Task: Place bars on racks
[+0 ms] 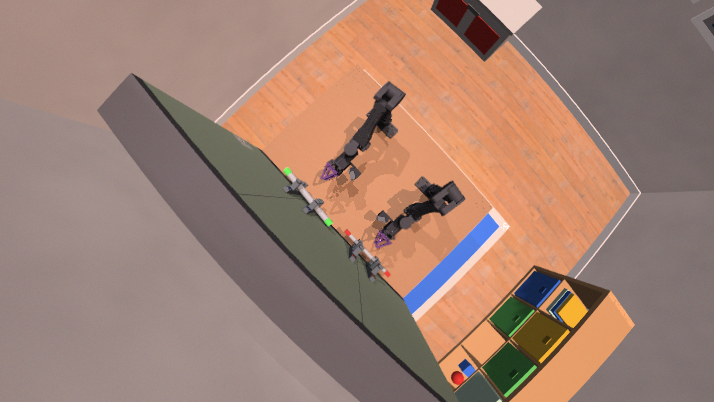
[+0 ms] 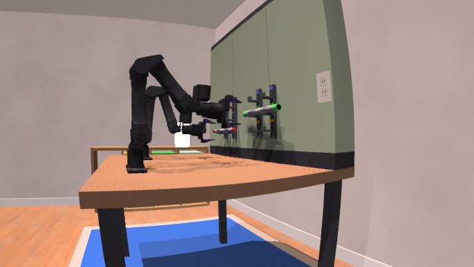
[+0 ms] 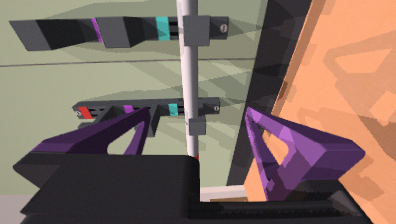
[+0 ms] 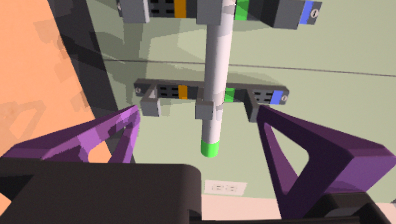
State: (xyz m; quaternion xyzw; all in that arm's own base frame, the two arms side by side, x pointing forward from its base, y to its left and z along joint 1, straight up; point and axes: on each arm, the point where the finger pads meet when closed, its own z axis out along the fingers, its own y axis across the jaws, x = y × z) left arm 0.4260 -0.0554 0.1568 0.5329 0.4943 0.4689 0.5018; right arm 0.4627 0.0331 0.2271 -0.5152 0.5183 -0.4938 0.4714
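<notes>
Right now the red-ended bar is 6 cm ahead of my left hand, 1 cm to the left of it and 1 cm above it. The rest, counted from my left hand: black strip (20 cm to the right, 15 cm ahead, 13 cm below); then green wall panel (27 cm above, 21 cm ahead, 19 cm to the right); then green-ended bar (38 cm to the right, 13 cm ahead, 9 cm above).
</notes>
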